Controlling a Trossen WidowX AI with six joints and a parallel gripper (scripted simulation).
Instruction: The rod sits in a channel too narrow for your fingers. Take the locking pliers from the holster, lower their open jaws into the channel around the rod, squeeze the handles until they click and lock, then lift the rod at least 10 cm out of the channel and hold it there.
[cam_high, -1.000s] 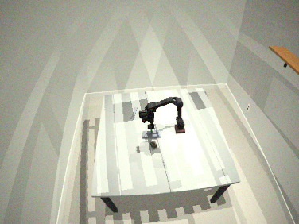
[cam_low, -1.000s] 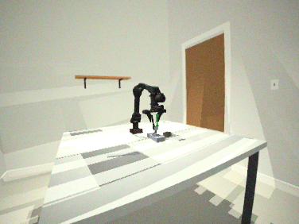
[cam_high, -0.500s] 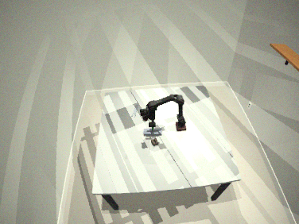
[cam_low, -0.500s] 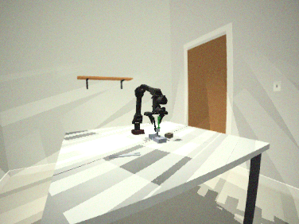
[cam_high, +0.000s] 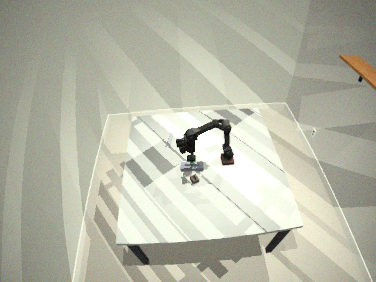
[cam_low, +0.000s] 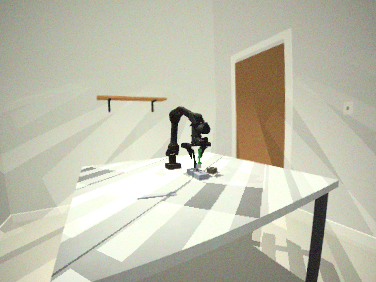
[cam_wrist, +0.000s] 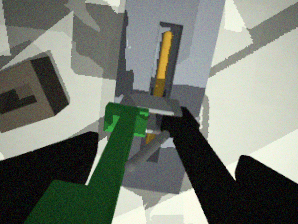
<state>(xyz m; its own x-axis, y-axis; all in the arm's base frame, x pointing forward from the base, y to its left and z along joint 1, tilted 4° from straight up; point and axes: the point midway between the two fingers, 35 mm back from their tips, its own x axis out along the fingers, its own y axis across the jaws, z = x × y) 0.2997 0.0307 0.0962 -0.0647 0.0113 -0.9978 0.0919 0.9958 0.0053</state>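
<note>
Now: the grey channel block 10 mm to the left of my gripper tip and 100 mm below it. Round my gripper tip: black handle (20 mm to the right); brown holster (10 mm behind, 130 mm to the left, 110 mm below); orange rod (10 mm to the left, 110 mm below).
</note>
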